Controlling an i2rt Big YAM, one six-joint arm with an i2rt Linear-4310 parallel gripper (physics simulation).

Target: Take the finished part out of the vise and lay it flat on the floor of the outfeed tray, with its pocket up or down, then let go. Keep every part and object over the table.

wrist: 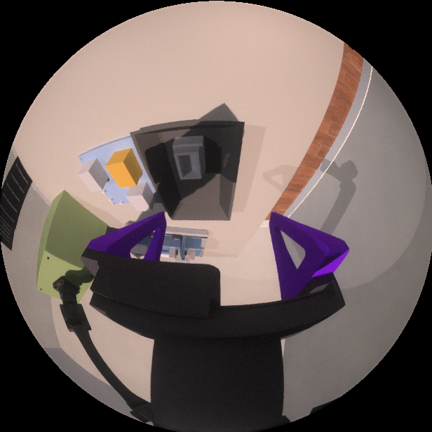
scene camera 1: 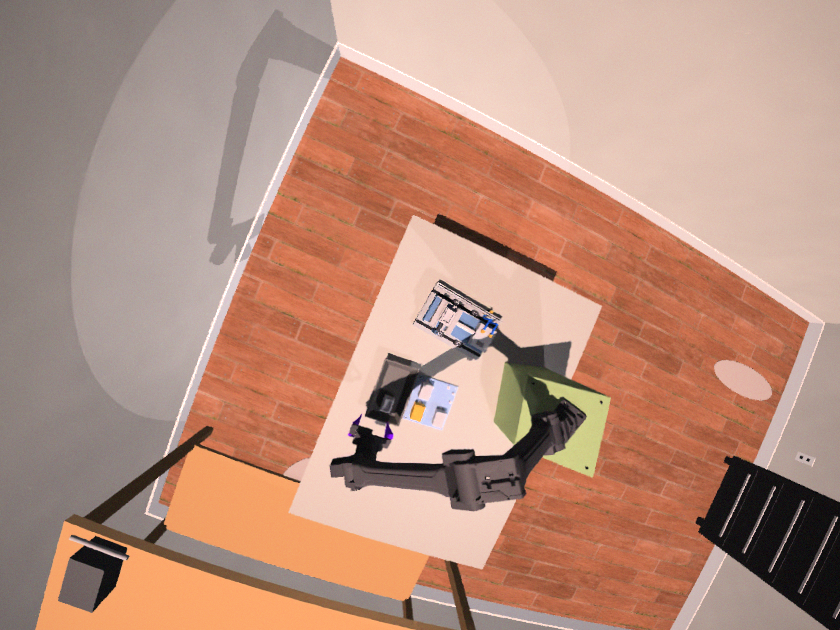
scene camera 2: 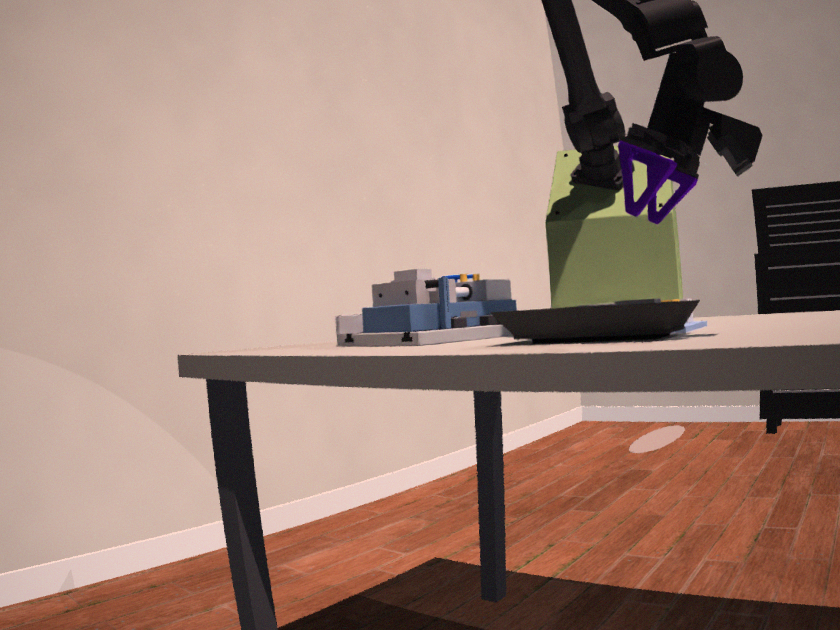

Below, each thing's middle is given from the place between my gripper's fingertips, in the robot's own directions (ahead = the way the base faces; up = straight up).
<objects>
Right now the orange block (wrist: pixel 122 165) is 140 mm behind my hand, 90 mm to the right of it and 110 mm below it. Also, from my hand: vise (scene camera 2: pixel 413 317) (40 mm behind, 450 mm to the right, 100 mm below); then light blue plate (scene camera 1: pixel 440 396) (170 mm behind, 140 mm to the right, 140 mm below).
</objects>
